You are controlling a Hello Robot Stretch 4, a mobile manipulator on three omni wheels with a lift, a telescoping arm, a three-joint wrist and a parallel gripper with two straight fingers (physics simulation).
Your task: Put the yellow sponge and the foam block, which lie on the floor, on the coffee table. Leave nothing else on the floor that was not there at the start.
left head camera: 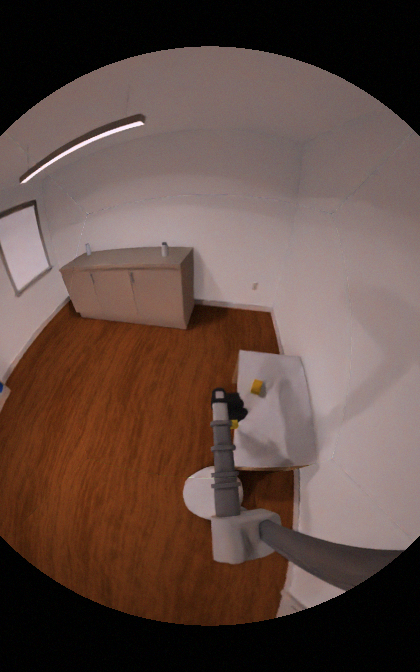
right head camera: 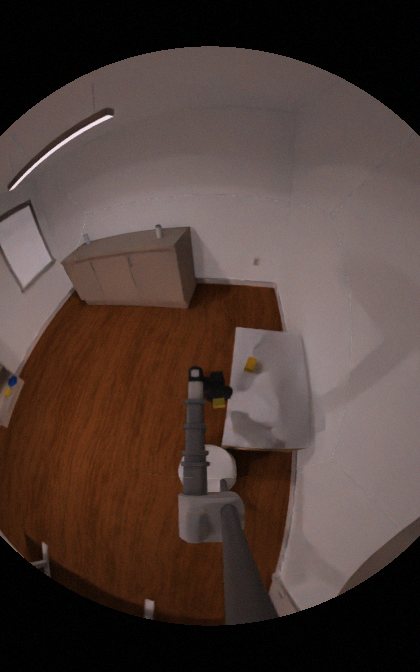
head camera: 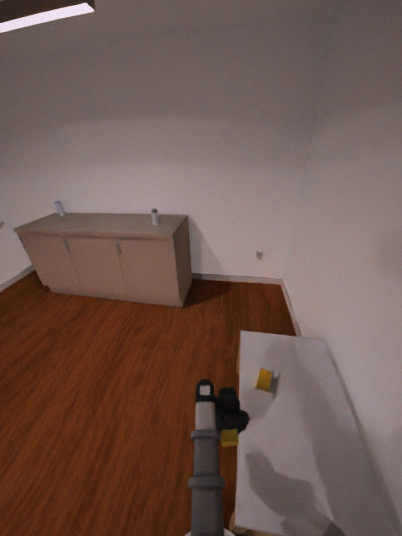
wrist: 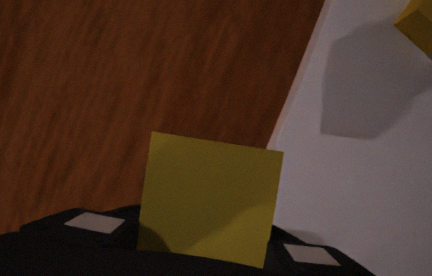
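Seen in the pictures: gripper, fingertip midpoint: (right head camera: 217, 399) (head camera: 227, 432) (wrist: 203, 228); robot's base at its link origin: (right head camera: 208, 469).
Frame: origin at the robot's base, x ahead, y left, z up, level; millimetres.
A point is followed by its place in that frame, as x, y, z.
My gripper (head camera: 232, 425) (wrist: 203, 228) @(415, -88, 569) is shut on a yellow block (head camera: 229, 437) @(384, -88, 614) (left head camera: 234, 424) (right head camera: 219, 403) @(379, -94, 614) (wrist: 210, 195) @(446, -86, 614), whose flat, nearly square face shows between the fingers. It holds the block by the left long edge of the white coffee table (head camera: 290, 350) @(890, -545, 423) (left head camera: 270, 365) (right head camera: 270, 342) @(887, -516, 423) (wrist: 320, 185) @(446, -217, 423). A second, more orange-yellow block (head camera: 264, 380) @(678, -316, 468) (left head camera: 257, 386) (right head camera: 250, 364) @(682, -318, 468) lies on the tabletop, farther from the robot; its corner (wrist: 417, 22) @(662, -287, 453) shows at the wrist view's upper right. I cannot tell which is the sponge and which the foam block.
A long cabinet (head camera: 115, 265) @(1879, 905, 506) (left head camera: 135, 295) with two small cans on top stands by the far wall. The right wall runs close along the table's far side. At the left edge of the right head view, a light surface (right head camera: 11, 404) @(210, 2790, 28) carries small blue and yellow things.
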